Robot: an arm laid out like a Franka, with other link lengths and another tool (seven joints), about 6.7 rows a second.
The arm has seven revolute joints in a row. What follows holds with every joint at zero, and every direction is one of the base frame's.
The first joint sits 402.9 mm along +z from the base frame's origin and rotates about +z.
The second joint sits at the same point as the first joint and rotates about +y.
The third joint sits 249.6 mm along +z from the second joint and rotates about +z.
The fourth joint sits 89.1 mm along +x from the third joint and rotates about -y.
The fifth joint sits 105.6 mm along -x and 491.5 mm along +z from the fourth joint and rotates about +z.
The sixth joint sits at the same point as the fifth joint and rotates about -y.
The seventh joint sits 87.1 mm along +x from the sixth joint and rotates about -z.
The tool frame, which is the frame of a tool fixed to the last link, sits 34 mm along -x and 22 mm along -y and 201.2 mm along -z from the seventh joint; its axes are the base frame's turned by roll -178.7, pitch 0 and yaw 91 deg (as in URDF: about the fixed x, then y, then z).
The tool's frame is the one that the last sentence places.
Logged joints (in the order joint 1, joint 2, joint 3, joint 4, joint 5, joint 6, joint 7), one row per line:
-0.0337, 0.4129, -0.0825, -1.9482, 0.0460, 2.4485, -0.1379
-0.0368, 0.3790, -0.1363, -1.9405, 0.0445, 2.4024, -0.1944
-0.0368, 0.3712, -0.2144, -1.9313, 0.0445, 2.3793, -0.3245
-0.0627, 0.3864, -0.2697, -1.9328, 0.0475, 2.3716, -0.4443
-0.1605, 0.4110, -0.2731, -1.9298, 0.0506, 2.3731, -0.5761
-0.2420, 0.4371, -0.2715, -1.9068, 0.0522, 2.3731, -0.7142
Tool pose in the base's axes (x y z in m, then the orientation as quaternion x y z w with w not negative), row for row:
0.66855, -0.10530, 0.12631, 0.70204, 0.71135, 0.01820, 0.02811
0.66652, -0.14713, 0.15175, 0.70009, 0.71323, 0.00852, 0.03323
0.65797, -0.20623, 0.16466, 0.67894, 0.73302, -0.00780, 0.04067
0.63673, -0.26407, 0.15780, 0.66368, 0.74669, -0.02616, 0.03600
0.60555, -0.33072, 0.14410, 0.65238, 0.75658, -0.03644, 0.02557
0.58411, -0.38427, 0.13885, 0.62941, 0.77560, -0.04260, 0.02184
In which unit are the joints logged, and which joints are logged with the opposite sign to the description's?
The joints are logged in radians. Opposite sign: none.
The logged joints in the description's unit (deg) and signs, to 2 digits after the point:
-1.93, 23.66, -4.73, -111.62, 2.64, 140.29, -7.90
-2.11, 21.72, -7.81, -111.18, 2.55, 137.65, -11.14
-2.11, 21.27, -12.28, -110.66, 2.55, 136.32, -18.59
-3.59, 22.14, -15.45, -110.74, 2.72, 135.88, -25.46
-9.20, 23.55, -15.65, -110.57, 2.90, 135.97, -33.01
-13.87, 25.04, -15.56, -109.25, 2.99, 135.97, -40.92

